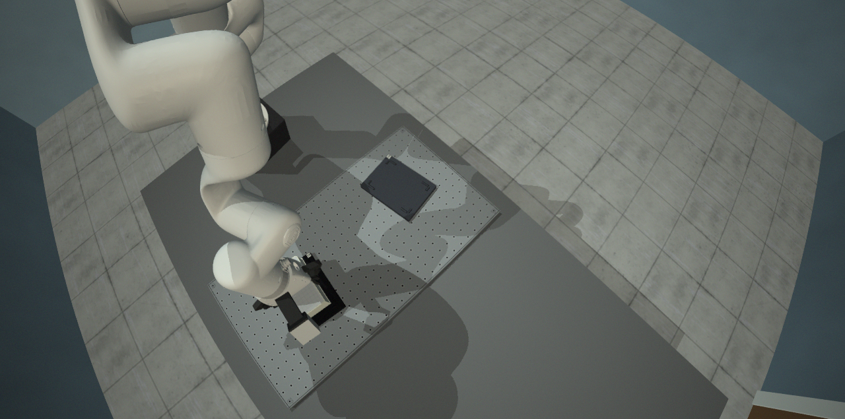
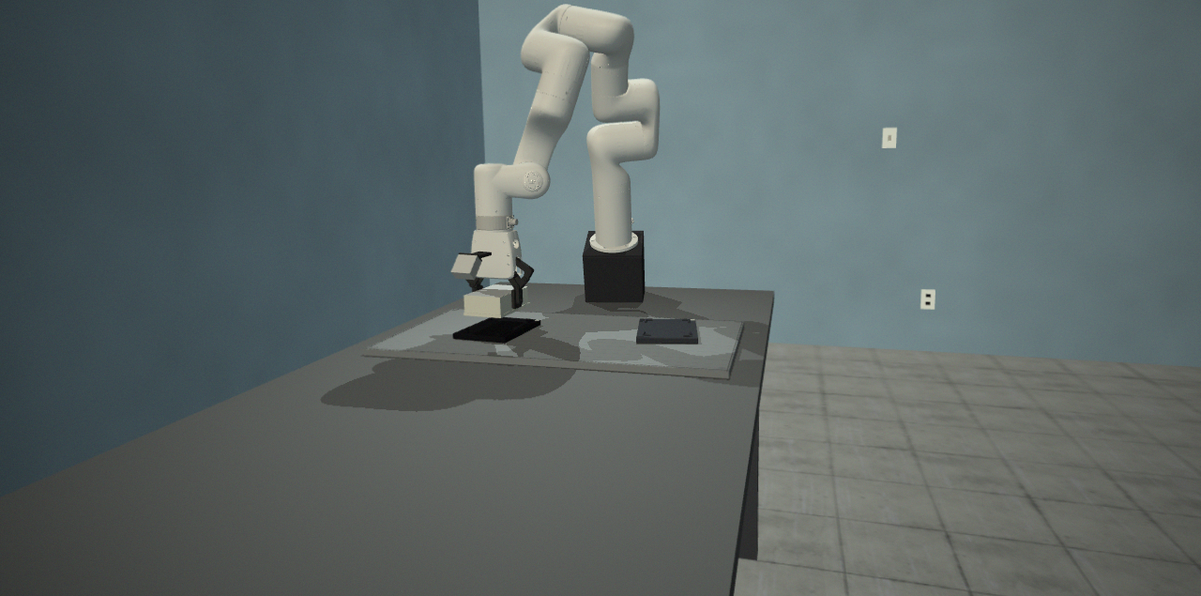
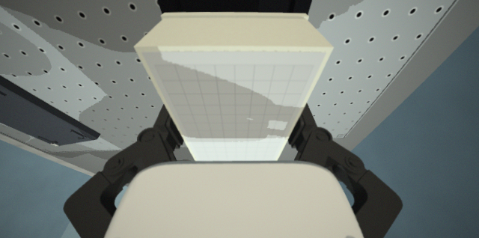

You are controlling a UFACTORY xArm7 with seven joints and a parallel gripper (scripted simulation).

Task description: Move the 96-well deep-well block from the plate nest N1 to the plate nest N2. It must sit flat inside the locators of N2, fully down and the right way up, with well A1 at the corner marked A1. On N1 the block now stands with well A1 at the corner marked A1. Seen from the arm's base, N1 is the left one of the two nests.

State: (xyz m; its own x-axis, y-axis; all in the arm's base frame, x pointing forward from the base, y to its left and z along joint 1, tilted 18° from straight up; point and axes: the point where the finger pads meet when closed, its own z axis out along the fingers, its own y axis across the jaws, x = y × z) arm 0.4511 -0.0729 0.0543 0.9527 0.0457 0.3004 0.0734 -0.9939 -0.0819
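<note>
The black plate nest N2 lies 6 cm below my hand. Round my hand: dark plate nest N1 (12 cm behind, 33 cm to the left, 6 cm below); then cream 96-well deep-well block (right at my hand).
</note>
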